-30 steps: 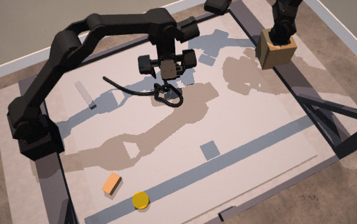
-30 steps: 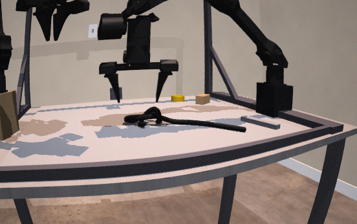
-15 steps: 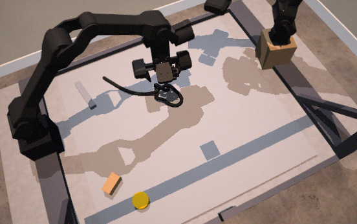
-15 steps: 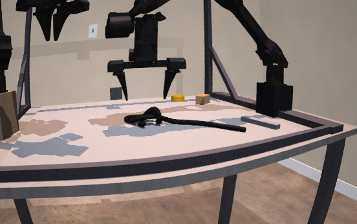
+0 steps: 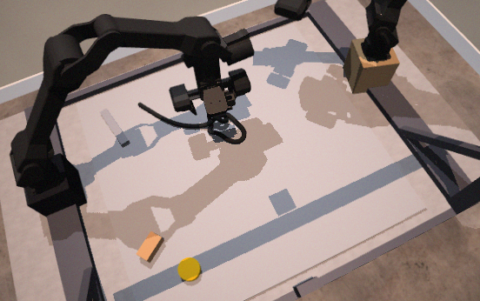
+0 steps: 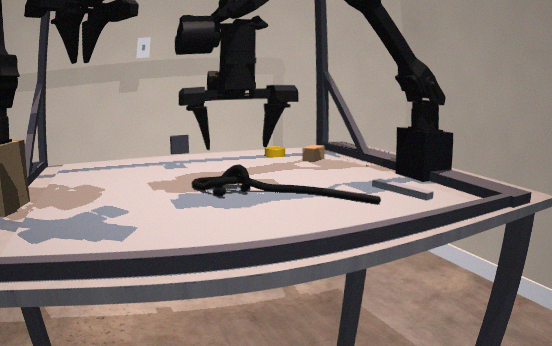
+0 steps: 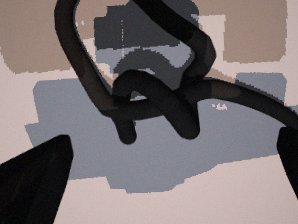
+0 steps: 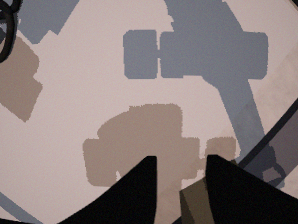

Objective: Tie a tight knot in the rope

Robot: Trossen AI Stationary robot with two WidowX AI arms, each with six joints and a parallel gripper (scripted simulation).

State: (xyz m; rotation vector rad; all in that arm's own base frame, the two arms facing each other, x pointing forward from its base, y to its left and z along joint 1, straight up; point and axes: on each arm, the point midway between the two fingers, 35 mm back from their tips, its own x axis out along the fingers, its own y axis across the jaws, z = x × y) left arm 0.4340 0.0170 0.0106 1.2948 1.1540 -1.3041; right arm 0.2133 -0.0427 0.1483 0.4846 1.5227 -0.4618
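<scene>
Now: the grey bar 260 mm to the left of my left hand, 100 mm below it and 100 mm ahead of it. The rest, counted from my left hand: yellow disc: 340 mm behind, 200 mm to the left, 100 mm below; orange block: 260 mm to the left, 250 mm behind, 90 mm below.
</scene>
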